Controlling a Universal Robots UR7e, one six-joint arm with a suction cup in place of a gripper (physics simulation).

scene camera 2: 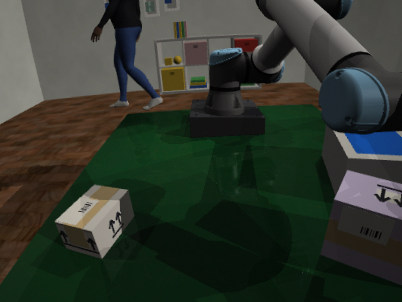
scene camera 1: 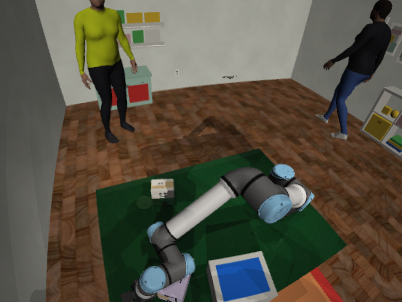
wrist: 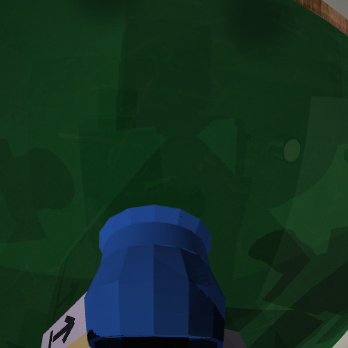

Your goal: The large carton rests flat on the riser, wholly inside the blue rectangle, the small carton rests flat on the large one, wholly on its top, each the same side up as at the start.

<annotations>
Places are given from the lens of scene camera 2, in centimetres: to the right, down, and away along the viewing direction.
large carton [scene camera 2: 356, 235]: 25, 14, 39
small carton [scene camera 2: 91, 226]: -20, 14, 45
riser [scene camera 2: 367, 154]: 36, 1, 53
The marked spots on the large carton and the riser are 22 cm apart.
</annotations>
